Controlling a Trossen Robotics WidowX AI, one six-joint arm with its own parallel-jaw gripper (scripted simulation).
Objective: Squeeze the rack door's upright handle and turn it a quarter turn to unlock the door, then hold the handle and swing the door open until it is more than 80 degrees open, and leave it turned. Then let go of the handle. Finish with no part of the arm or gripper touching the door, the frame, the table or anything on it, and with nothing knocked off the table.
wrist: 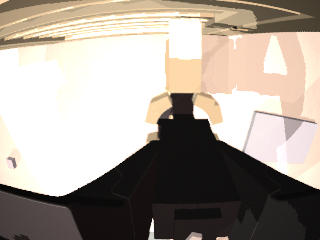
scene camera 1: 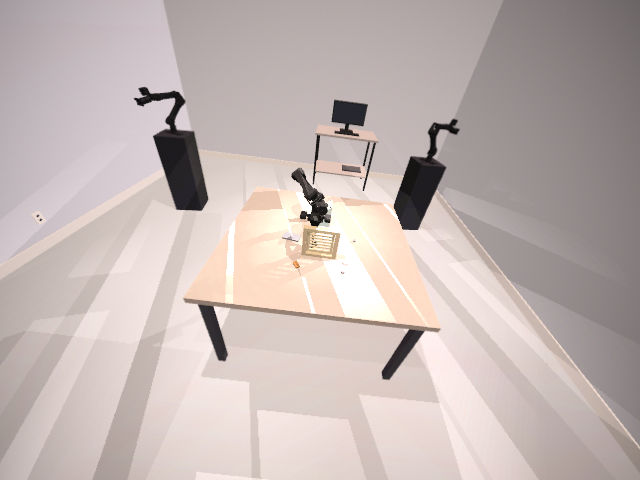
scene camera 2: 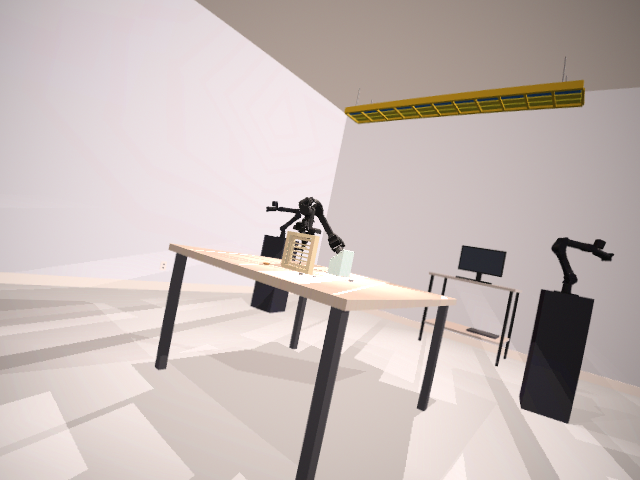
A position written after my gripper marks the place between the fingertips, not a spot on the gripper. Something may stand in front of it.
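Note:
Looking through the wrist view, I see a slatted door (wrist: 185,31), and my gripper (wrist: 186,149) is there in the same view.

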